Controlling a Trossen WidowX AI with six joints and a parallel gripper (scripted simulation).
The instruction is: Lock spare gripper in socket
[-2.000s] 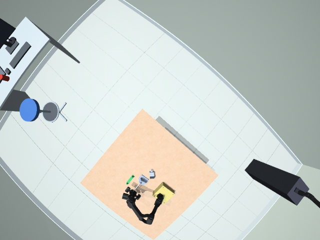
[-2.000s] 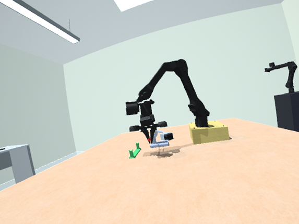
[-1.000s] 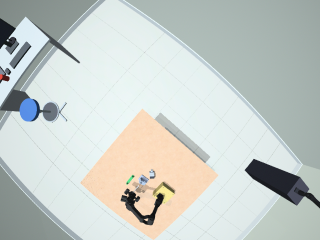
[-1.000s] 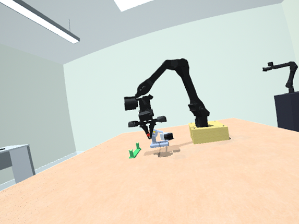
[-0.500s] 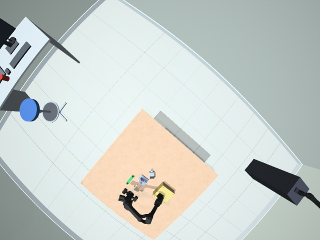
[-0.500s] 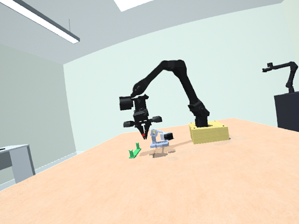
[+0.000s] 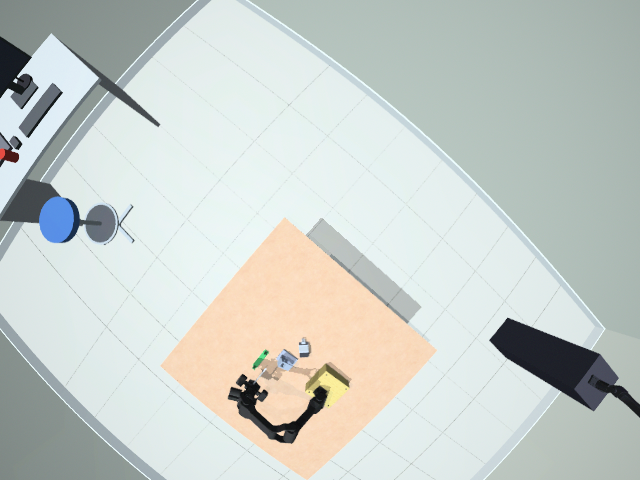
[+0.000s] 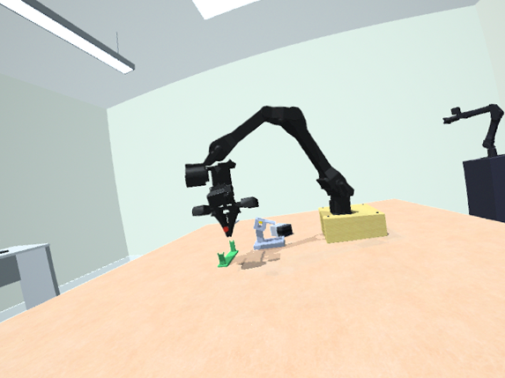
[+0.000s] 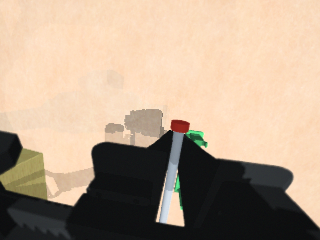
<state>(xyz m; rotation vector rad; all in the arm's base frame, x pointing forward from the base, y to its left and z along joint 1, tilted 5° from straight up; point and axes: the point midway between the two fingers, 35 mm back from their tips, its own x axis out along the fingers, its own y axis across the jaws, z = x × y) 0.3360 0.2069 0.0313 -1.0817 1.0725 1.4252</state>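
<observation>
Right now my gripper tip is 8 cm to the left of the green stand, 7 cm above it and 5 cm short of it. Round my gripper tip: mount: 20 cm to the right, 6 cm behind, 4 cm below; then spare gripper: 34 cm to the right, 8 cm behind, 7 cm below.
</observation>
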